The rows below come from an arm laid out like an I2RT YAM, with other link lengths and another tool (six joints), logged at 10 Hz.
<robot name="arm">
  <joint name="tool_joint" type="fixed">
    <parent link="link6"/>
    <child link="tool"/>
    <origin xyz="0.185 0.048 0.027" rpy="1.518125 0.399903 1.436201"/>
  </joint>
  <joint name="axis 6" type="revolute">
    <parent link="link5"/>
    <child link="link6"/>
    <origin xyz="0.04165 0 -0.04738" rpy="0 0 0"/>
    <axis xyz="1 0 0"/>
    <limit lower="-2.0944" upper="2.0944"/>
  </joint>
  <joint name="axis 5" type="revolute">
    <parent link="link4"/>
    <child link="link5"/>
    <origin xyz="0.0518 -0.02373 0.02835" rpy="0 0 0"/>
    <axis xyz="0 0 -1"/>
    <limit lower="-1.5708" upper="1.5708"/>
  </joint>
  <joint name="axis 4" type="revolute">
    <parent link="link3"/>
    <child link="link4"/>
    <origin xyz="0.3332 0.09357 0.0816" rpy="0 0 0"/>
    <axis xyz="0 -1 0"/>
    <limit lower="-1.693" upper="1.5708"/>
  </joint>
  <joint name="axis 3" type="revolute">
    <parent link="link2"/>
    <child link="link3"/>
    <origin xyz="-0.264 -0.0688 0" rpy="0 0 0"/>
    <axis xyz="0 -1 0"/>
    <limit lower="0" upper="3.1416"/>
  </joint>
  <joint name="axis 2" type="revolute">
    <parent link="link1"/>
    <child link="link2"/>
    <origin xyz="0.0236 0.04 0.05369" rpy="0 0 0"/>
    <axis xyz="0 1 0"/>
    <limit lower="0" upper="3.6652"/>
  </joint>
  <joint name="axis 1" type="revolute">
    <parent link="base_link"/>
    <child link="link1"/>
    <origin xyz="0 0 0.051" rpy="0 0 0"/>
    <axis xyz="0 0 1"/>
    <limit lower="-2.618" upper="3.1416"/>
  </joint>
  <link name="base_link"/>
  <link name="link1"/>
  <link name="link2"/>
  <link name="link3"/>
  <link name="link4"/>
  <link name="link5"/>
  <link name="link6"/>
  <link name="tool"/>
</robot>
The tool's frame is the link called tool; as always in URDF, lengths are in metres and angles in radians.
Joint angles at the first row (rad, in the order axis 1, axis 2, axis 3, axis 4, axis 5, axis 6):
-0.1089, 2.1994, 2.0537, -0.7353, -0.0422, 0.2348
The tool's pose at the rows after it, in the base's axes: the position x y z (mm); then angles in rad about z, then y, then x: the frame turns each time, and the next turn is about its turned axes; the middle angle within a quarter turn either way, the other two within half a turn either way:
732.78, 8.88, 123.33, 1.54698, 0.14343, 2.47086
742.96, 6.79, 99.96, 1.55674, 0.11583, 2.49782
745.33, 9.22, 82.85, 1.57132, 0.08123, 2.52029
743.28, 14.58, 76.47, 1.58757, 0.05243, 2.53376
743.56, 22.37, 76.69, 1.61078, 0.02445, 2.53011
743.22, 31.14, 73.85, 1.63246, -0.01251, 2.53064
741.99, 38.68, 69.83, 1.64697, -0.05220, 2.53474
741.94, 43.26, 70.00, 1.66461, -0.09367, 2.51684
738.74, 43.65, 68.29, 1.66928, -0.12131, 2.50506
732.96, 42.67, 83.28, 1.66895, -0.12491, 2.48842
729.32, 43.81, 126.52, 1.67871, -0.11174, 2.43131
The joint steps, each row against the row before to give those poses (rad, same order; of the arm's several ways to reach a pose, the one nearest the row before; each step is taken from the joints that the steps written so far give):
-0.0122, 0.1080, 0.0973, -0.0175, -0.0289, 0.0027
-0.0099, 0.0861, 0.0758, -0.0191, -0.0294, 0.0019
-0.0073, 0.0443, 0.0271, -0.0092, -0.0370, 0.0023
-0.0027, 0.0107, 0.0012, -0.0080, -0.0321, 0.0000
-0.0003, 0.0080, 0.0073, -0.0012, -0.0366, -0.0042
-0.0004, 0.0111, 0.0034, 0.0005, -0.0423, 0.0015
-0.0012, 0.0087, -0.0031, 0.0015, -0.0405, 0.0076
-0.0076, -0.0064, -0.0274, 0.0301, -0.0503, 0.0042
-0.0084, -0.0245, -0.0562, 0.0386, -0.0313, 0.0069
-0.0046, -0.0518, -0.0475, 0.0117, -0.0076, 0.0027
-0.0003, -0.0763, -0.0199, 0.0012, -0.0038, -0.0016

